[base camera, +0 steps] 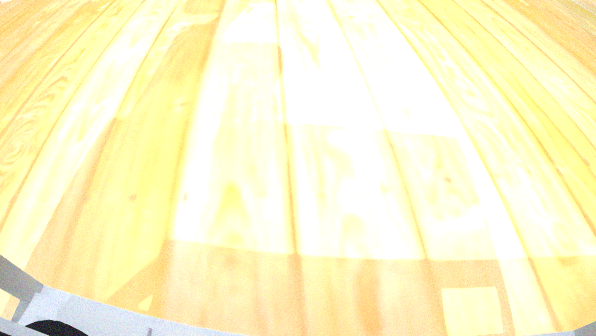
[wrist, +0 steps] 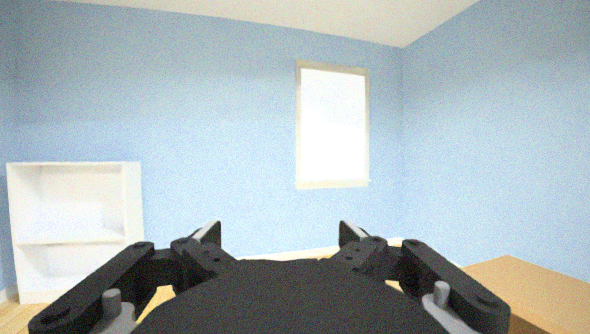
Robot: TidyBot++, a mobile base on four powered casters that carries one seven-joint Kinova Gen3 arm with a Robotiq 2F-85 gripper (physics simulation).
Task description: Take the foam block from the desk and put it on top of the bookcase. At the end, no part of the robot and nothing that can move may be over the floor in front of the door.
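Frame: origin at the arm's base, x ahead, y left, z up, level; millimetres.
Seen in the pictures: gripper, fingertip midpoint: [wrist: 281,233].
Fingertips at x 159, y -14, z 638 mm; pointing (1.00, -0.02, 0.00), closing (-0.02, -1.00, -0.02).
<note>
A point is followed by its place in that frame.
My gripper [wrist: 281,233] {x 159, y -14, z 638 mm} is open and empty in the wrist view, its two fingers wide apart and pointing level across the room. A white bookcase [wrist: 132,200] {x 1764, y 1129, z 350 mm} stands against the blue wall at the left of the wrist view, some way beyond the gripper. It has an upper and a lower compartment, and its top edge shows nearly edge-on. The foam block, the desk and the door do not show in the wrist view or the base camera view.
A brown wooden top [wrist: 540,290] {x 786, y -1281, z 53 mm} juts in at the lower right of the wrist view, near the gripper's right side. A bright window [wrist: 332,125] {x 2308, y -642, z 1038 mm} is in the wall right of the bookcase, near the room's corner. Sunlit plank floor [base camera: 250,175] {x 387, y 88, z -397 mm} lies in front of the base.
</note>
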